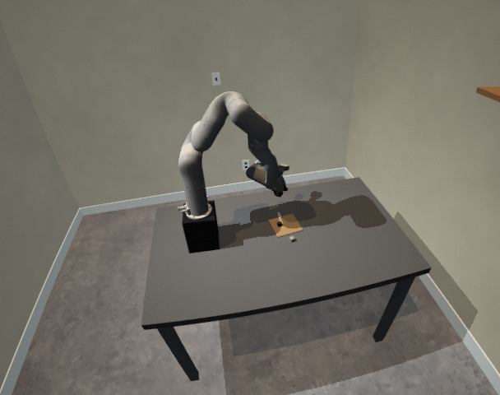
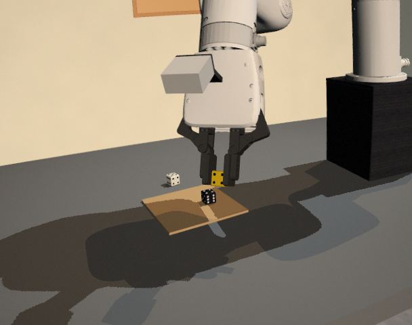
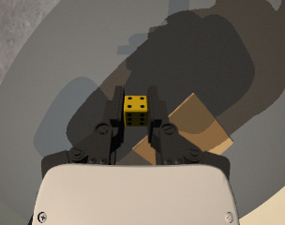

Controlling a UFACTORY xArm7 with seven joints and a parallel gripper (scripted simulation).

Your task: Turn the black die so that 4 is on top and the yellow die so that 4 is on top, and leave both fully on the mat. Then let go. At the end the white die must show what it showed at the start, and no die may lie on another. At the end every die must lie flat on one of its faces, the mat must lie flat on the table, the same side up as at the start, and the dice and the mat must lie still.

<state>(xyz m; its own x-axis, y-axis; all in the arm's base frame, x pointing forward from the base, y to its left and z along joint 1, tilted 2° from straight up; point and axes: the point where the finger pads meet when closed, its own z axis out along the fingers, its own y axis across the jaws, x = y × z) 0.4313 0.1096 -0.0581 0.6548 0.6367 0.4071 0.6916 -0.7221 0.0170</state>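
Right now my hand is 10 mm above the yellow die. The rest, counted from my hand: tan mat 10 mm behind, 140 mm to the right, 110 mm below; black die 40 mm behind, 140 mm to the right, 100 mm below; white die 20 mm behind, 260 mm to the right, 110 mm below.
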